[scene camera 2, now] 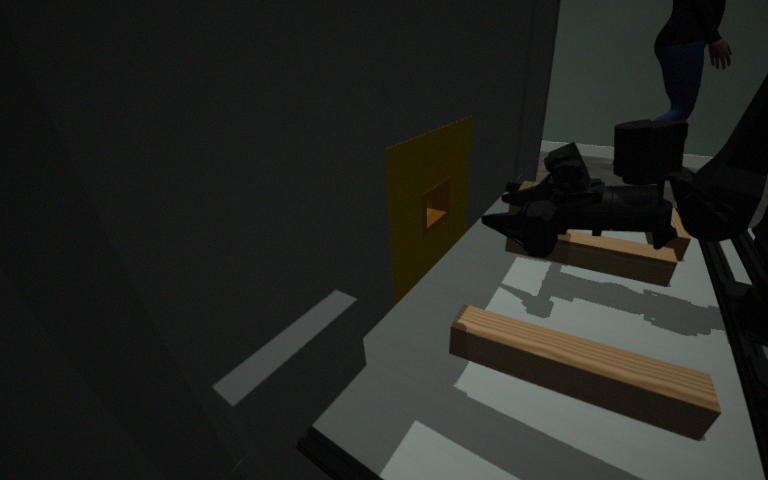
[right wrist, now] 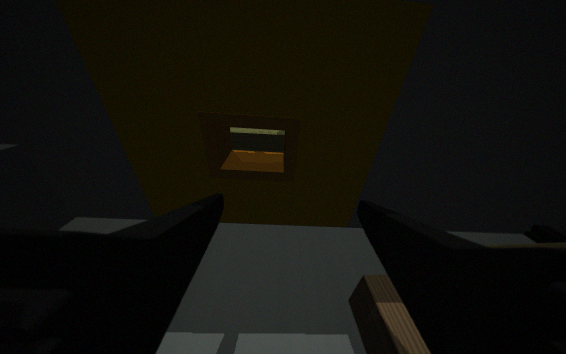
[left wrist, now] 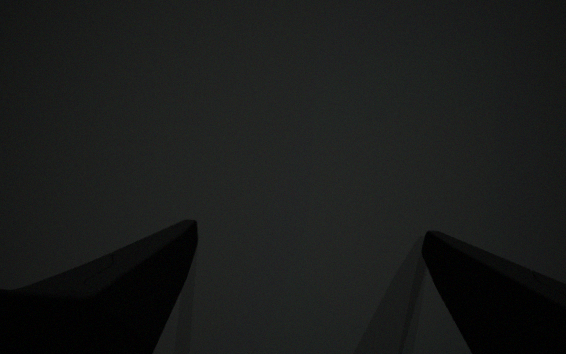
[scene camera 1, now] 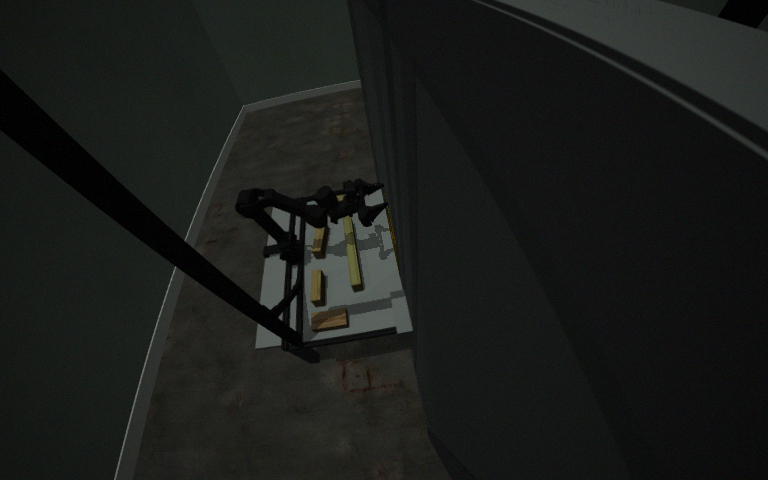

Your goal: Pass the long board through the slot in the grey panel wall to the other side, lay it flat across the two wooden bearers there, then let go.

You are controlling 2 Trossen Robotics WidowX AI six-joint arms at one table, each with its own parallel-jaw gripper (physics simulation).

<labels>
The left gripper shows in the left wrist view and in scene camera 1; in scene camera 2 it is hidden by a grey panel wall, in the right wrist view it is out of frame. The right gripper shows in scene camera 2 [492,208] and in the right wrist view [292,203]; in the left wrist view it is hidden by a grey panel wall, in scene camera 1 it is hidden by a grey panel wall. The same spot on the left gripper: [left wrist: 130,293] is [scene camera 1: 371,187]. One and the same spot on a grey panel wall: [right wrist: 446,119] is [scene camera 2: 480,152].
</labels>
